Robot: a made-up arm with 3 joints.
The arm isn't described. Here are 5 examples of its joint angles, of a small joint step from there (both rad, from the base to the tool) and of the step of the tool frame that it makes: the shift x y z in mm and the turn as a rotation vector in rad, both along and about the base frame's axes.
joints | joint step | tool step
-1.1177 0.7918 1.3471 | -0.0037 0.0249 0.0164 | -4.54 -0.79 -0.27 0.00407 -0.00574 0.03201
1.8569 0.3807 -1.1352 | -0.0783 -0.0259 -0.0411 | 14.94 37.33 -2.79 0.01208 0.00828 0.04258
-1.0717 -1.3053 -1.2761 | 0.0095 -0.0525 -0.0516 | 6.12 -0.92 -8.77 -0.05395 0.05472 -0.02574
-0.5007 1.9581 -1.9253 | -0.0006 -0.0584 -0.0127 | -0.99 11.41 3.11 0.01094 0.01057 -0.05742
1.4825 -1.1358 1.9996 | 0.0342 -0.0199 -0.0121 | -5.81 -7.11 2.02 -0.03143 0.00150 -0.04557
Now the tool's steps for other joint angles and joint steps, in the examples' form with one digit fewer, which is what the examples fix.
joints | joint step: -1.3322 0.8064 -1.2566 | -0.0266 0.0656 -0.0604
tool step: -13.7 -20.5 -10.7 0.0427 -0.0906 0.0130
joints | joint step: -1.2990 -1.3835 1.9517 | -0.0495 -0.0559 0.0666
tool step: -7.9 -10.3 -1.1 0.0819 0.0206 -0.0295
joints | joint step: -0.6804 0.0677 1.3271 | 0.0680 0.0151 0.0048
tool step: 20.0 11.2 -16.6 -0.0416 0.0092 -0.0341
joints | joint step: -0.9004 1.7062 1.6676 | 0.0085 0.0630 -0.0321
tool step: -1.6 -2.6 -2.4 0.0195 -0.0520 0.0324
